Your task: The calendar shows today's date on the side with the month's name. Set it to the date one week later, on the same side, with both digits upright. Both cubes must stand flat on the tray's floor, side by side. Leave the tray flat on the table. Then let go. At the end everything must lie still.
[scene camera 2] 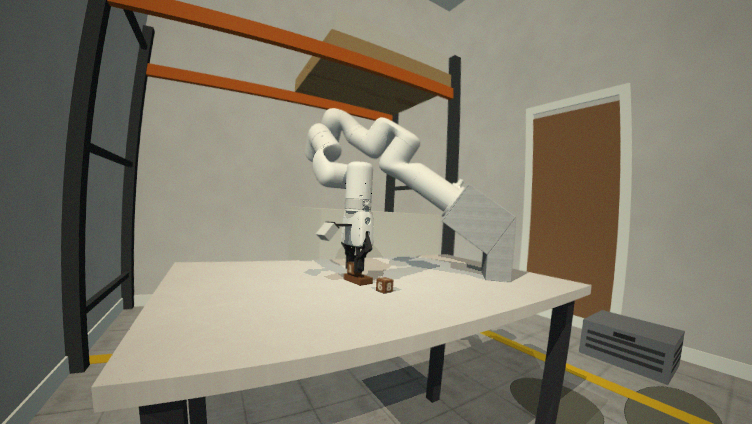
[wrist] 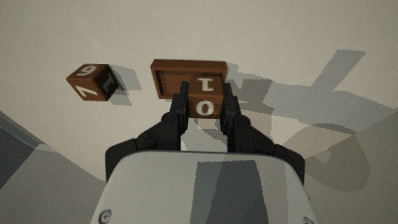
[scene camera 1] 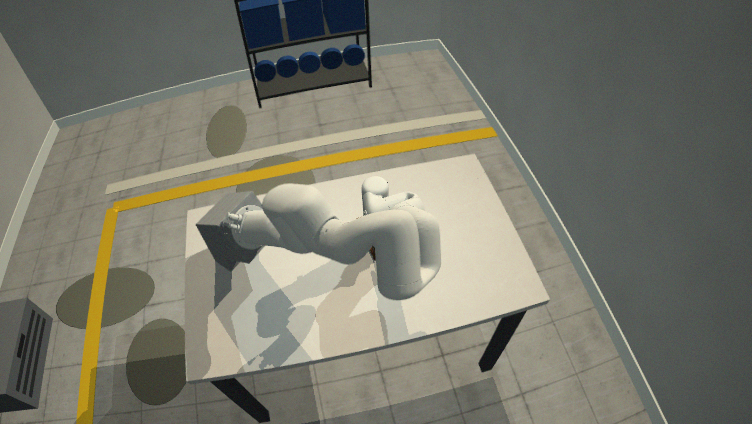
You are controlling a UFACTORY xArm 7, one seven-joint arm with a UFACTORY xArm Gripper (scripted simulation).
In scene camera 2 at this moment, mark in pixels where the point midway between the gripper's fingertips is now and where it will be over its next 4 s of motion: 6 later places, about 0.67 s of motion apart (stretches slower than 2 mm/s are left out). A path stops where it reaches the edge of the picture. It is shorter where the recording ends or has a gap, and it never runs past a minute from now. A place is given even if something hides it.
The gripper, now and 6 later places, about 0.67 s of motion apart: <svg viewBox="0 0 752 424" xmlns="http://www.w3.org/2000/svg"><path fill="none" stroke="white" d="M354 270L354 272L354 272L356 252L356 238L360 240L368 245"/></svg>
